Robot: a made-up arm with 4 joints. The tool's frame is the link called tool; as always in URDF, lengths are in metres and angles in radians. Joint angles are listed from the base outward. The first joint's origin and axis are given. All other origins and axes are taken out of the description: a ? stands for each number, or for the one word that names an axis. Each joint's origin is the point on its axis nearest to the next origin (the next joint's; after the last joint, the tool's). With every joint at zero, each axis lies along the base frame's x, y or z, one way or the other. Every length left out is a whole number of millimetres.
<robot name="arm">
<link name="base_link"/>
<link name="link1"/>
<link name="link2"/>
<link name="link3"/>
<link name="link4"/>
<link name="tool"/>
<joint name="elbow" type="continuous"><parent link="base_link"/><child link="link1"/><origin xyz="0 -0.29 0.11" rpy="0 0 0"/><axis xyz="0 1 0"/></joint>
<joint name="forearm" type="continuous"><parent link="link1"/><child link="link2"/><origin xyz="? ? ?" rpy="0 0 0"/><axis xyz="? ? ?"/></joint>
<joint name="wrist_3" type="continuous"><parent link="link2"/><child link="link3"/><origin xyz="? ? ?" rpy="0 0 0"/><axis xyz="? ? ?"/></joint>
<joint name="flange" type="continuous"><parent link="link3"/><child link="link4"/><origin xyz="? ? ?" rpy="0 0 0"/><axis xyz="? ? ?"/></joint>
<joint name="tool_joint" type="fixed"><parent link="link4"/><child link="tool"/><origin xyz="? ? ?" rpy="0 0 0"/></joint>
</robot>
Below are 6 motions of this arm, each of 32 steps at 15 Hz.
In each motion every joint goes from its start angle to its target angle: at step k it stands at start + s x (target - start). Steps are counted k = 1, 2, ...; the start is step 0. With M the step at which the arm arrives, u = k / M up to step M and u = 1 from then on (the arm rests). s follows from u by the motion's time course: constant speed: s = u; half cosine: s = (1 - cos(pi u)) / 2; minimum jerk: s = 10 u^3 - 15 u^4 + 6 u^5.
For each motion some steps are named. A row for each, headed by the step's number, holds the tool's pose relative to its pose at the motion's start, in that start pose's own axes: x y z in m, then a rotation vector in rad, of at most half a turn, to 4 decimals.
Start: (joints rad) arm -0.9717 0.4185 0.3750 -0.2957
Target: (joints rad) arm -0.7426 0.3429 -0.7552 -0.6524
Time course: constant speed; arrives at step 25
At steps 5, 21, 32:
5: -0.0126 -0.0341 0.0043 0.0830 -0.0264 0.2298
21: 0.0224 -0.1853 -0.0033 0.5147 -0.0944 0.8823
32: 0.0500 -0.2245 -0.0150 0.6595 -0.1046 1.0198

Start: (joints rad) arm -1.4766 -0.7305 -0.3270 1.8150
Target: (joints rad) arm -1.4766 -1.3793 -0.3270 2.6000
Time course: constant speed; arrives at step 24
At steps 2, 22, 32:
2: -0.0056 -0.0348 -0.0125 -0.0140 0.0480 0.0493
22: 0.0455 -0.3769 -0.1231 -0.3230 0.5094 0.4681
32: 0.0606 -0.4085 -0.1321 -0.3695 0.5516 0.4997

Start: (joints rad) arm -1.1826 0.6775 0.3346 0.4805
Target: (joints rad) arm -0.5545 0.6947 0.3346 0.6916
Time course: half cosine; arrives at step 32
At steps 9, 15, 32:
9: 0.0353 0.0212 0.0076 -0.0629 0.1219 0.0478
15: 0.0855 0.0560 0.0104 -0.1589 0.3002 0.1143
32: 0.1763 0.1366 -0.0145 -0.3698 0.6613 0.2369

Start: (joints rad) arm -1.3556 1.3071 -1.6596 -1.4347
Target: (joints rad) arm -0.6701 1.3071 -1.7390 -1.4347
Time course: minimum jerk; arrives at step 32
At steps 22, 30, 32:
22: -0.0031 -0.1131 0.0172 0.6218 -0.0178 -0.0621
30: -0.0049 -0.1380 0.0114 0.7566 -0.0229 -0.0757
32: -0.0049 -0.1383 0.0113 0.7583 -0.0230 -0.0759

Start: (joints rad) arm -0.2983 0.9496 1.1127 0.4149
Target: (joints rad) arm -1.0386 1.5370 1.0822 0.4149
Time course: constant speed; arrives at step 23
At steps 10, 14, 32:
10: -0.0821 0.0475 -0.0859 0.1305 -0.2948 -0.2387
14: -0.0902 0.0861 -0.1185 0.1712 -0.4009 -0.3519
32: -0.0495 0.1943 -0.1677 0.2377 -0.6074 -0.6397

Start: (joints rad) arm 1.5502 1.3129 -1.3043 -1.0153
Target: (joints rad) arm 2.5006 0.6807 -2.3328 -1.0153
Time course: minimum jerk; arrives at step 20
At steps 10, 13, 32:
10: -0.1551 -0.3073 0.1237 0.9091 -0.3177 0.3269
13: -0.2203 -0.4938 0.0448 1.3592 -0.5386 0.4775
32: -0.2640 -0.6216 -0.0982 1.7271 -0.7796 0.5892

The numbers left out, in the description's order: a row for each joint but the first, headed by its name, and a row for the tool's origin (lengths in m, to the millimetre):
forearm: xyz 0.1 0 -0.05, axis -1 0 0
wrist_3: xyz 0 0.09 0.66, axis 0 0 -1
flange: xyz -0.08 0.17 0, axis 0 1 0
tool: xyz -0.03 0 0.05

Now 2 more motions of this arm.
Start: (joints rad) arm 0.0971 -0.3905 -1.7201 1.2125
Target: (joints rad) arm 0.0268 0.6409 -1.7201 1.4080
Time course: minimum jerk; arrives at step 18
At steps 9, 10, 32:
9: 0.2243 -0.0285 0.2851 0.0083 0.6129 0.0415
10: 0.2874 -0.0337 0.3270 0.0116 0.7396 0.0492
32: 0.5604 -0.0526 0.4190 0.0304 1.2257 0.0776

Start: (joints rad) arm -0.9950 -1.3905 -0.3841 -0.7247
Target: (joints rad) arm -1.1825 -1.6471 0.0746 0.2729
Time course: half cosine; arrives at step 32
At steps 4, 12, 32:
4: 0.0020 -0.0037 0.0034 -0.0002 0.0332 -0.0135
12: 0.0189 -0.0338 0.0245 0.0159 0.2755 -0.1105
32: 0.0744 -0.1402 0.0449 0.1922 0.9368 -0.3301

